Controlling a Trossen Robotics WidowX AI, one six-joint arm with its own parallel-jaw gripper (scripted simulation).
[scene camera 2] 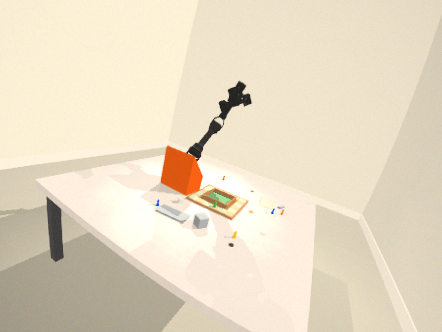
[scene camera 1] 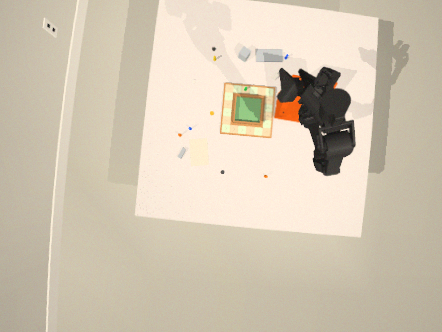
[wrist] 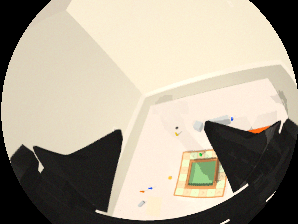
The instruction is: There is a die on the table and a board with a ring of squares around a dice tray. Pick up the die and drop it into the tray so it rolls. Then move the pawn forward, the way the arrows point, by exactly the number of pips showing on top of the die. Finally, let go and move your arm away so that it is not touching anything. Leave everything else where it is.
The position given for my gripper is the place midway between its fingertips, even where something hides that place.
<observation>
My gripper (scene camera 1: 290, 69) is open, with nothing in its grasp.
My gripper also shows in the wrist view (wrist: 165, 130).
</observation>
